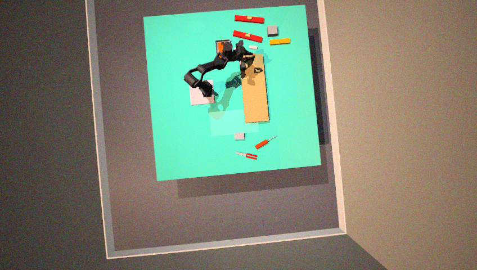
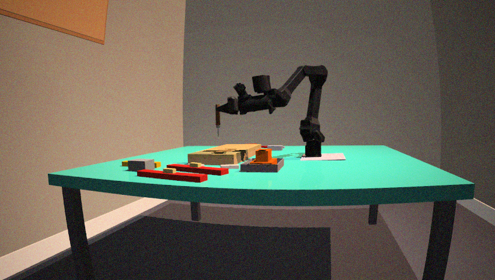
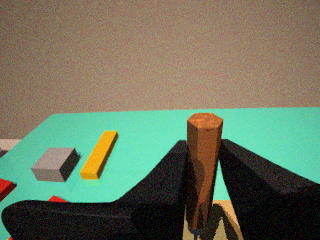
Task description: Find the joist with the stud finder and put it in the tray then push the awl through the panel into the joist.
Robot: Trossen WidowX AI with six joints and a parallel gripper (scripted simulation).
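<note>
Now: the awl 5 cm below my gripper tip. Round my gripper tip: yellow bar: 24 cm ahead, 20 cm to the left, 20 cm below; orange stud finder: 21 cm behind, 16 cm to the left, 16 cm below; grey tray: 21 cm behind, 14 cm to the left, 19 cm below.
</note>
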